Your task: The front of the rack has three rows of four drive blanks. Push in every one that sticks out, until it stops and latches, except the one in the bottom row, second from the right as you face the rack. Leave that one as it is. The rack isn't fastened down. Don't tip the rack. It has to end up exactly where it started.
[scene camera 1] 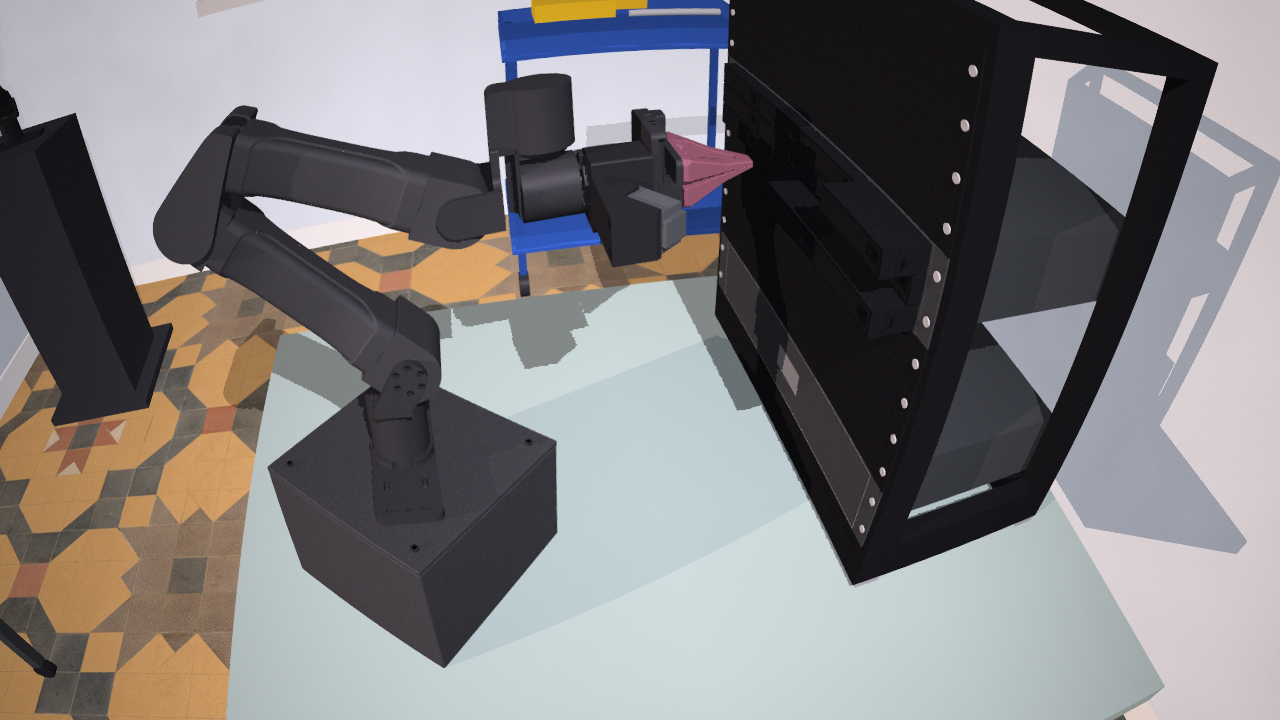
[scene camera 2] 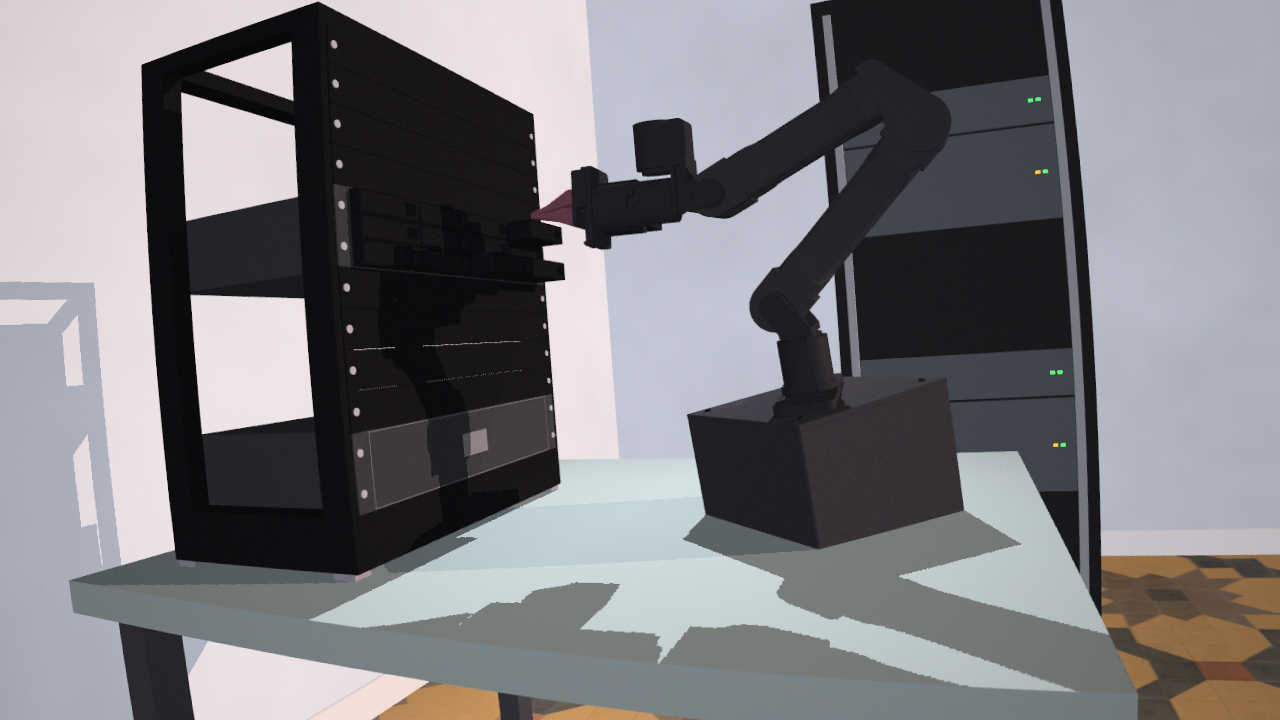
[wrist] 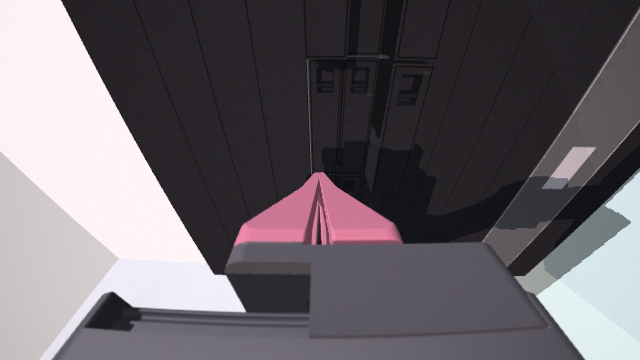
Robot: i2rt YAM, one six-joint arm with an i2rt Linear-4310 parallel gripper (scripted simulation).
Labels:
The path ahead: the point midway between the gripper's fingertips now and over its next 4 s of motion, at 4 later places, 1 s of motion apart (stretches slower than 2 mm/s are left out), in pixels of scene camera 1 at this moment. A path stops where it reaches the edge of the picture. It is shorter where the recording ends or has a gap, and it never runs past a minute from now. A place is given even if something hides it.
My gripper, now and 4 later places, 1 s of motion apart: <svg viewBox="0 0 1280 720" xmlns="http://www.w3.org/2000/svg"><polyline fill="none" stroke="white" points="750,161 734,187 756,307 808,293 833,290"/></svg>

